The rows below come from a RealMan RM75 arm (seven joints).
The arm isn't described. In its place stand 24 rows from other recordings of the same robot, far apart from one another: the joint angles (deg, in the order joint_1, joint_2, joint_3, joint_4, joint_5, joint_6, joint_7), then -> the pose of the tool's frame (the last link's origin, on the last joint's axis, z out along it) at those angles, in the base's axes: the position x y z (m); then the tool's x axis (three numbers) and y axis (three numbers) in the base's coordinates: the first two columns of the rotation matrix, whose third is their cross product.
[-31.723, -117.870, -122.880, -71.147, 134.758, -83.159, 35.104] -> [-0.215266 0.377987 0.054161 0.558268 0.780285 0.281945 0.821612 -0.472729 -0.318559]
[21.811, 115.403, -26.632, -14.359, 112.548, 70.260, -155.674] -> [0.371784 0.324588 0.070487 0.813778 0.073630 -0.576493 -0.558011 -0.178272 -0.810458]
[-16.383, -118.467, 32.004, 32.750, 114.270, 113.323, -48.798] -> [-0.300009 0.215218 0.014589 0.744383 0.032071 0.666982 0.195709 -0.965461 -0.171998]
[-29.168, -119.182, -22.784, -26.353, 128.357, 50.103, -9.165] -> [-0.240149 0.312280 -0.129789 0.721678 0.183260 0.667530 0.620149 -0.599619 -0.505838]
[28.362, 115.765, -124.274, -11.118, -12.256, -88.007, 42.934] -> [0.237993 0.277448 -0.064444 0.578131 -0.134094 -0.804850 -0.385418 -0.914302 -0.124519]
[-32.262, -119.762, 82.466, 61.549, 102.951, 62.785, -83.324] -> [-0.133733 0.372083 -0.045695 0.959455 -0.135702 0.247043 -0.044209 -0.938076 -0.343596]
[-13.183, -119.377, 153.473, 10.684, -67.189, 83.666, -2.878] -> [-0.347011 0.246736 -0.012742 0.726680 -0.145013 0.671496 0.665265 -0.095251 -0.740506]
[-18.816, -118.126, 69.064, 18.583, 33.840, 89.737, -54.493] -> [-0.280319 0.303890 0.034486 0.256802 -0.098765 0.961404 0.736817 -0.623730 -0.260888]
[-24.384, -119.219, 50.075, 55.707, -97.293, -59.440, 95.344] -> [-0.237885 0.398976 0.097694 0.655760 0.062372 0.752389 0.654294 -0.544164 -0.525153]
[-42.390, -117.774, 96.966, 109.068, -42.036, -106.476, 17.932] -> [-0.033012 0.274852 -0.000168 0.916405 0.252656 -0.310431 0.177522 -0.951696 -0.250522]
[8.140, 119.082, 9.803, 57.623, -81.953, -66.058, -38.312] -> [0.243742 0.201877 -0.128709 0.621423 -0.259606 -0.739215 -0.777970 -0.092802 -0.621410]
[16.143, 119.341, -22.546, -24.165, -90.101, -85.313, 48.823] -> [0.350827 0.275682 0.040797 0.646229 -0.032808 -0.762438 -0.671650 -0.498783 -0.547816]
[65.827, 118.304, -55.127, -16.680, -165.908, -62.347, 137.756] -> [0.204454 0.420631 -0.065546 0.635419 -0.708773 0.306405 -0.549943 -0.693945 -0.464762]
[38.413, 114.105, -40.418, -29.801, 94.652, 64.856, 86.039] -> [0.236314 0.432742 0.065130 -0.490695 0.250661 0.834498 0.763339 0.585483 0.272989]
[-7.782, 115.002, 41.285, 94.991, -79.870, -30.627, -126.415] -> [0.167424 0.254159 -0.044973 0.999835 -0.012139 -0.013524 -0.016505 -0.295154 -0.955307]
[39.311, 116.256, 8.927, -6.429, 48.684, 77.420, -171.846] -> [0.262368 0.362680 -0.026505 0.872512 0.359271 -0.331131 -0.013139 -0.660224 -0.750954]
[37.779, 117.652, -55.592, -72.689, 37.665, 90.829, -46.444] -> [0.192568 0.383960 0.060561 0.758036 -0.648670 -0.067895 -0.619503 -0.683554 -0.385966]
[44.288, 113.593, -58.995, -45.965, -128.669, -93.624, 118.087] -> [0.196997 0.371103 0.006891 0.811922 -0.583685 0.009730 -0.583687 -0.811973 -0.002874]
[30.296, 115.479, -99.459, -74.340, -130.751, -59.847, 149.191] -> [0.153592 0.357290 -0.057149 0.848907 -0.526024 -0.051538 -0.504205 -0.776710 -0.377492]
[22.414, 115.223, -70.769, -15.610, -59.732, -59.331, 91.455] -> [0.343723 0.319199 -0.028499 0.110344 -0.619866 -0.776911 -0.976696 -0.212411 0.030754]
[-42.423, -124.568, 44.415, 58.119, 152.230, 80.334, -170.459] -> [-0.221452 0.392007 0.004383 0.020457 0.943245 0.331467 0.978924 0.048484 -0.198386]
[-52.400, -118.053, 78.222, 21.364, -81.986, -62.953, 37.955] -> [-0.163264 0.388787 -0.098250 0.281429 0.939636 0.194632 0.943702 -0.307766 0.121268]
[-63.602, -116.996, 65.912, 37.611, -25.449, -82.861, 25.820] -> [-0.143253 0.420693 -0.029930 0.547893 0.801111 -0.240902 0.679932 -0.594216 -0.429650]
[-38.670, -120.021, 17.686, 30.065, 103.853, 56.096, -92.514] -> [-0.291763 0.422054 0.048564 0.305691 0.353978 0.883885 0.938231 -0.270034 -0.216343]
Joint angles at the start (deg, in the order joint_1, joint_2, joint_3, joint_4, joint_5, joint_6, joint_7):
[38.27 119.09 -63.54 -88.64 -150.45 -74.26 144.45]
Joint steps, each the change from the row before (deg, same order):
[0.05 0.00 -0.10 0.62 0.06 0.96 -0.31]
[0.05 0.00 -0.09 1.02 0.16 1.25 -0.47]
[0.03 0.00 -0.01 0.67 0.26 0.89 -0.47]
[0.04 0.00 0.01 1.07 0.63 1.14 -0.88]
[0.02 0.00 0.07 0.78 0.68 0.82 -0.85]
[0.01 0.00 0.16 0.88 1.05 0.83 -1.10]
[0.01 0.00 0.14 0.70 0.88 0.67 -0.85]
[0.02 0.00 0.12 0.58 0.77 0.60 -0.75]
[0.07 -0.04 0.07 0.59 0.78 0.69 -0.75]
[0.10 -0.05 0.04 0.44 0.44 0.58 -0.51]
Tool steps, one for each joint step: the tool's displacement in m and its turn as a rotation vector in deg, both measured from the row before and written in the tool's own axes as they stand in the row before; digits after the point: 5 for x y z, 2 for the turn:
[-0.00016 -0.00075 0.00208 0.21 -0.33 -0.12]
[0.00068 -0.00099 0.00327 0.16 -0.31 -0.05]
[0.00020 -0.00066 0.00205 0.06 -0.35 -0.10]
[0.00073 -0.00035 0.00319 -0.20 -0.45 -0.18]
[0.00040 -0.00012 0.00218 -0.27 -0.46 -0.19]
[0.00042 0.00013 0.00227 -0.50 -0.63 -0.16]
[0.00028 0.00007 0.00175 -0.40 -0.54 -0.06]
[0.00002 0.00003 0.00142 -0.31 -0.52 -0.07]
[-0.00053 -0.00008 0.00144 -0.25 -0.60 -0.15]
[-0.00066 -0.00041 0.00106 -0.04 -0.44 -0.16]

